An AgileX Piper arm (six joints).
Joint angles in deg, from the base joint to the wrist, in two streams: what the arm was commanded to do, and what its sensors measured. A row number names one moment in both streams.
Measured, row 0: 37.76 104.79 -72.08 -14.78 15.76 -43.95
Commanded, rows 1 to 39: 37.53 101.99 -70.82 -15.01 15.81 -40.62; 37.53 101.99 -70.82 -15.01 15.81 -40.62; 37.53 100.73 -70.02 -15.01 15.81 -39.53; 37.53 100.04 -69.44 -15.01 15.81 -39.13; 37.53 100.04 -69.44 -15.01 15.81 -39.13; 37.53 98.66 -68.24 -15.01 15.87 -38.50; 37.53 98.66 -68.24 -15.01 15.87 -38.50; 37.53 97.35 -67.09 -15.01 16.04 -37.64; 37.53 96.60 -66.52 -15.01 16.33 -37.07; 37.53 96.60 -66.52 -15.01 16.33 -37.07; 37.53 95.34 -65.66 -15.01 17.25 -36.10; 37.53 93.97 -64.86 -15.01 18.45 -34.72; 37.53 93.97 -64.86 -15.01 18.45 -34.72; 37.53 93.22 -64.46 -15.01 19.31 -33.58; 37.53 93.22 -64.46 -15.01 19.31 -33.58; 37.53 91.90 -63.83 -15.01 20.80 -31.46; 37.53 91.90 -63.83 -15.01 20.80 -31.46; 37.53 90.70 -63.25 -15.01 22.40 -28.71; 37.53 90.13 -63.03 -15.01 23.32 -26.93; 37.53 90.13 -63.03 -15.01 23.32 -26.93; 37.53 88.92 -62.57 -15.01 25.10 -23.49; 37.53 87.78 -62.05 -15.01 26.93 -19.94; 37.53 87.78 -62.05 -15.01 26.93 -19.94; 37.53 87.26 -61.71 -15.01 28.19 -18.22; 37.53 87.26 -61.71 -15.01 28.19 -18.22; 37.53 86.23 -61.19 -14.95 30.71 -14.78; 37.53 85.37 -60.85 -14.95 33.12 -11.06; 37.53 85.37 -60.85 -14.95 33.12 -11.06; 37.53 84.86 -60.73 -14.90 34.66 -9.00; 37.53 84.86 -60.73 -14.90 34.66 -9.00; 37.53 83.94 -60.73 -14.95 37.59 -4.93; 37.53 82.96 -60.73 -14.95 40.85 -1.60; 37.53 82.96 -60.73 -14.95 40.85 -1.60; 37.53 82.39 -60.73 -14.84 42.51 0.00; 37.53 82.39 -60.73 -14.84 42.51 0.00; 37.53 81.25 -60.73 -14.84 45.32 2.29; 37.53 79.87 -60.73 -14.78 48.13 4.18; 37.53 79.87 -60.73 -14.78 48.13 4.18; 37.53 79.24 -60.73 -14.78 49.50 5.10
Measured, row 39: 37.76 81.19 -61.08 -14.78 45.32 1.83
